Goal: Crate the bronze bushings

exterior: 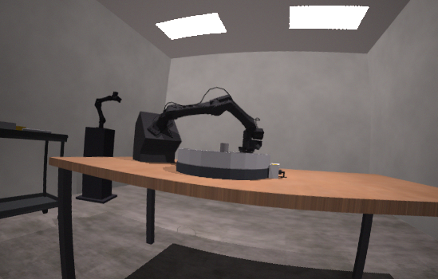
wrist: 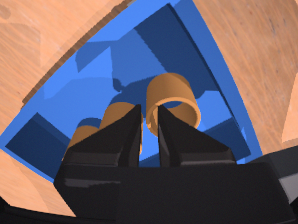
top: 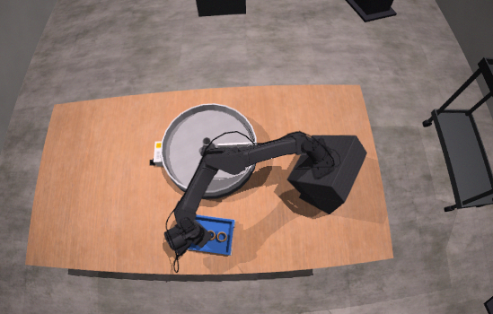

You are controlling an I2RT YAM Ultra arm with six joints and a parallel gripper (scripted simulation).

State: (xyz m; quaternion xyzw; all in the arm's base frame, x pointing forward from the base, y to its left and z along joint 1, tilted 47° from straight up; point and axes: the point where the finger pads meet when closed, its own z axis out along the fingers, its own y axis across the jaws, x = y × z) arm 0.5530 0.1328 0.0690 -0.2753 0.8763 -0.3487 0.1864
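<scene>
My gripper is now 4 cm past the blue crate, 1 cm to the right of it and 2 cm above it. Also, from my hand: round grey turntable 17 cm behind, 34 cm to the right, 1 cm above.
</scene>
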